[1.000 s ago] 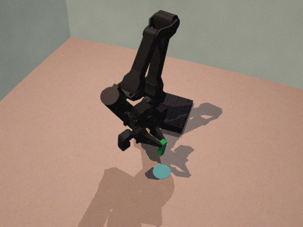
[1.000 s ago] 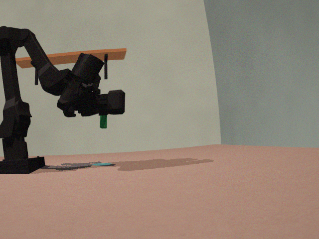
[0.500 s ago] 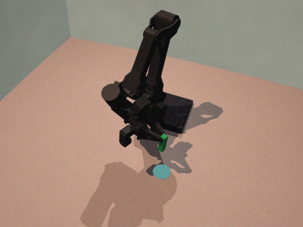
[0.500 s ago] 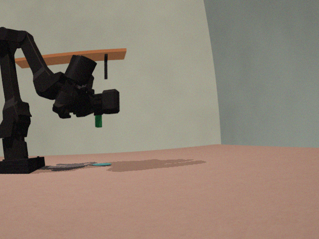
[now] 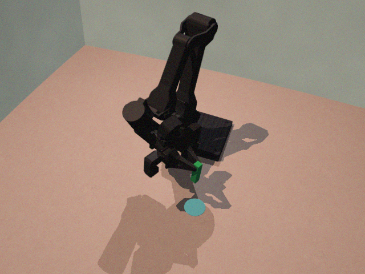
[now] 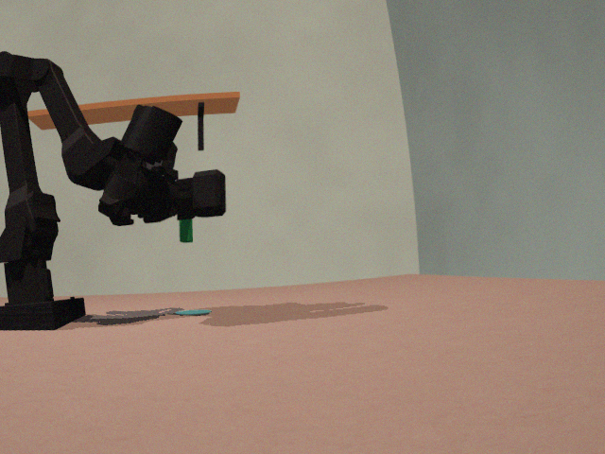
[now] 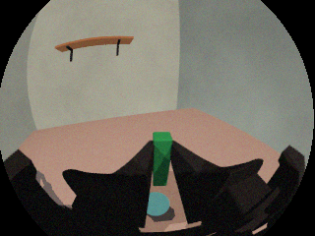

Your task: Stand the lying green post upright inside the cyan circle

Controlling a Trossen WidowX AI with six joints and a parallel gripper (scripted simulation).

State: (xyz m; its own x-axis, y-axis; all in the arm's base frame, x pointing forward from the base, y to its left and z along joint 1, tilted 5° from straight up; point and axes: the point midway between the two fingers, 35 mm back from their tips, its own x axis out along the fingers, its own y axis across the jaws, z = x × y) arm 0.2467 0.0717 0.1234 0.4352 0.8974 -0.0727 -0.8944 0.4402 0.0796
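The cyan circle lies 17 cm below my hand, 3 cm to the left of it and 1 cm ahead of it. Round my hand: green post 3 cm to the left, 2 cm below, 1 cm ahead.
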